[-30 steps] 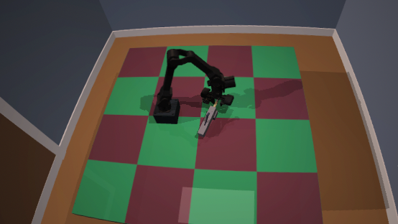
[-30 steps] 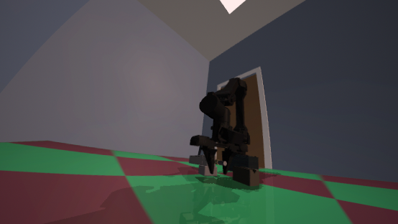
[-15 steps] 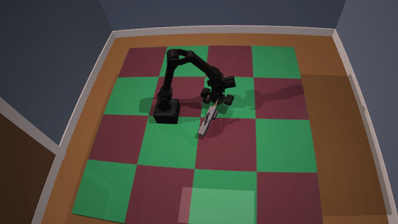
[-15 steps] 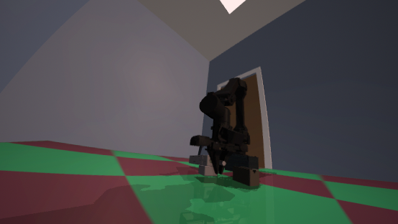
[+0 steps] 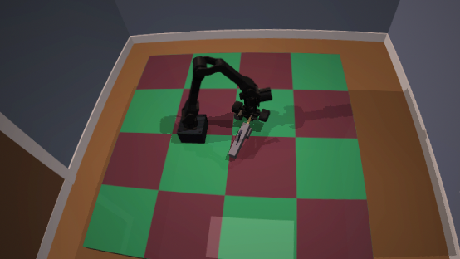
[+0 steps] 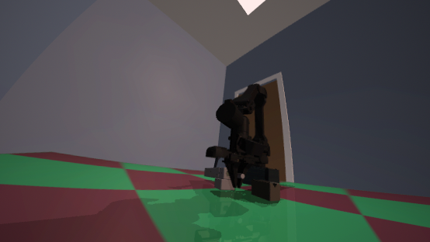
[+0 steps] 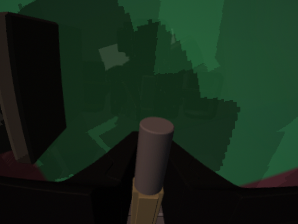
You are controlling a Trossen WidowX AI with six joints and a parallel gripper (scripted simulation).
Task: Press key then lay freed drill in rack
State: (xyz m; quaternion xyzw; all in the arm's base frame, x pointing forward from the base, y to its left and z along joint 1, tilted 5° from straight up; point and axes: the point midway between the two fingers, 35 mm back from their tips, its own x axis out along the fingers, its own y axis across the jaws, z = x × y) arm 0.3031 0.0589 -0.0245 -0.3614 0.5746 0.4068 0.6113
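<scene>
The drill lies 30 mm to the right of my gripper tip, 30 mm above it and 20 mm behind it. The rest, counted from my gripper tip: key: 140 mm to the right, 60 mm behind, 60 mm above; then grey holder block: 120 mm to the right, 60 mm behind, 20 mm above; then dark rack: 60 mm to the left, 60 mm behind.
</scene>
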